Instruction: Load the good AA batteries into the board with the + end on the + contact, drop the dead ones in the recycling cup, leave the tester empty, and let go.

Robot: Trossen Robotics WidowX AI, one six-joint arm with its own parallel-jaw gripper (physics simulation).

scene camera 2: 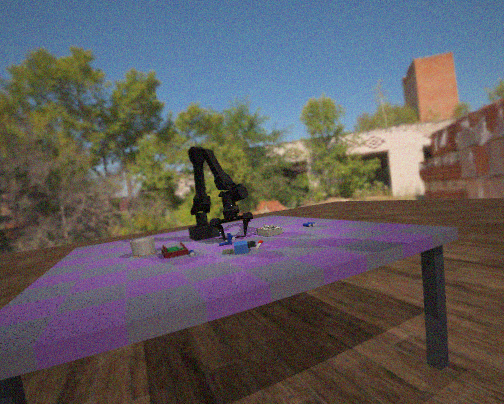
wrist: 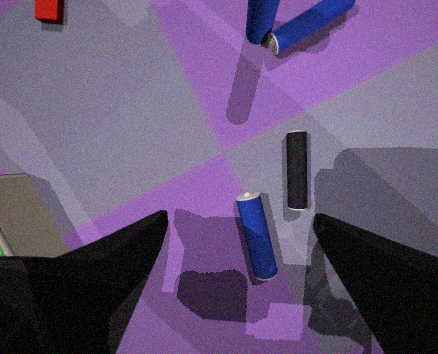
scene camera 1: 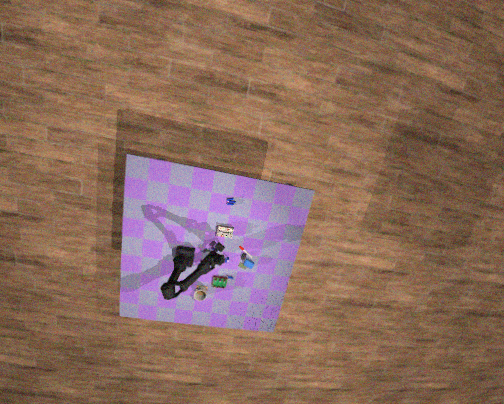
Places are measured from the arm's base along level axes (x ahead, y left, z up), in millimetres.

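Where they show: gripper, fingertip midpoint: (scene camera 2: 235, 238) (wrist: 240, 218) (scene camera 1: 217, 249); arm's base, origin of the base link: (scene camera 2: 202, 225) (scene camera 1: 182, 257).
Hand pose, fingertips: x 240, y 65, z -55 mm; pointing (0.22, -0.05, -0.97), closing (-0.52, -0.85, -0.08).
Note:
Things, the pixels of their centre, and the offset from my fingertips. Level surfaces: height alone.
- black battery, body centre: (wrist: 296, 171) 42 mm right, 9 mm ahead, 1 mm up
- beige box, body centre: (scene camera 2: 268, 229) (scene camera 1: 225, 231) 152 mm left, 44 mm ahead, 17 mm up
- grey-beige cup, body centre: (scene camera 2: 143, 250) (scene camera 1: 201, 291) 375 mm right, 90 mm back, 11 mm up
- blue block, body centre: (scene camera 2: 240, 247) (scene camera 1: 249, 263) 91 mm right, 252 mm ahead, 11 mm up
- red-tipped stick, body centre: (scene camera 1: 246, 252) 4 mm right, 219 mm ahead, 0 mm up
- checkered table, its level: 4 mm down
- small blue piece, body centre: (scene camera 2: 192, 252) (scene camera 1: 230, 277) 231 mm right, 126 mm ahead, 3 mm up
My gripper (scene camera 2: 233, 236) (wrist: 240, 218) is open and empty. A blue battery (wrist: 256, 237) lies on the table below and between its fingertips in the wrist view, silver nub end away from me. A black battery (wrist: 297, 170) lies just beyond it, to the right. Farther off, a blue battery (wrist: 261, 20) stands upright beside another blue one (wrist: 315, 25) lying down. A beige box (scene camera 1: 225, 230) (scene camera 2: 270, 230) (wrist: 30, 215) stands to one side. A red tray with green inside (scene camera 1: 219, 281) (scene camera 2: 175, 251) and a grey-beige cup (scene camera 1: 200, 293) (scene camera 2: 143, 247) stand nearby. Battery charge cannot be seen.
A blue block (scene camera 1: 248, 263) (scene camera 2: 242, 247) stands near a red-tipped stick (scene camera 1: 245, 251). Small blue objects (scene camera 1: 230, 201) (scene camera 2: 309, 224) lie farther along the checkered table (scene camera 1: 160, 170). A small blue piece (scene camera 1: 229, 276) (scene camera 2: 192, 253) is beside the red tray.

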